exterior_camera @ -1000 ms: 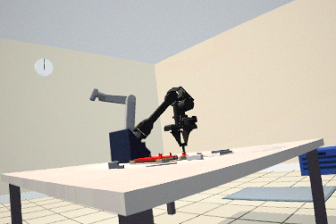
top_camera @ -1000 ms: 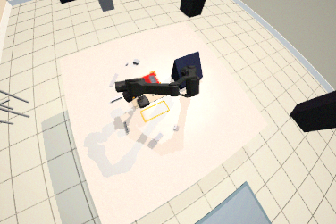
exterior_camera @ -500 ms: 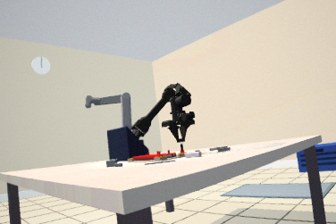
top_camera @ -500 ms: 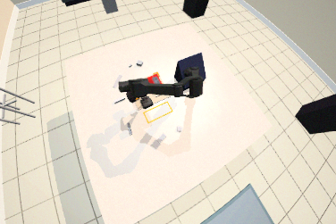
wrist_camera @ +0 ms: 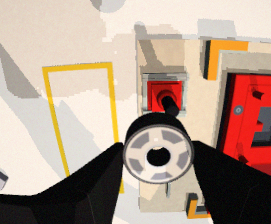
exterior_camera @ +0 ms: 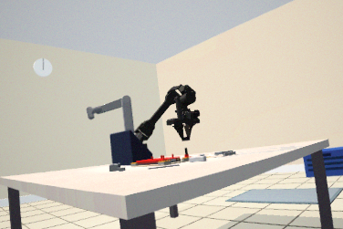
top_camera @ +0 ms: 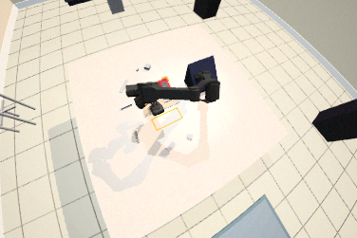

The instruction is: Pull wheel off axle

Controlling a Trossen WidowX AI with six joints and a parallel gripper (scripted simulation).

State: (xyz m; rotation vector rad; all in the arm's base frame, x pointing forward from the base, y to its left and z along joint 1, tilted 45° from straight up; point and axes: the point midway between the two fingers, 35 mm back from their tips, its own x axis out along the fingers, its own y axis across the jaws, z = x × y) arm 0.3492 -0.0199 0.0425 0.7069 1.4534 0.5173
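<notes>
My gripper tip is 70 mm above the upright axle and 20 mm to the left of it. The rest, counted from my gripper tip: dark wheel (right at my gripper tip).
</notes>
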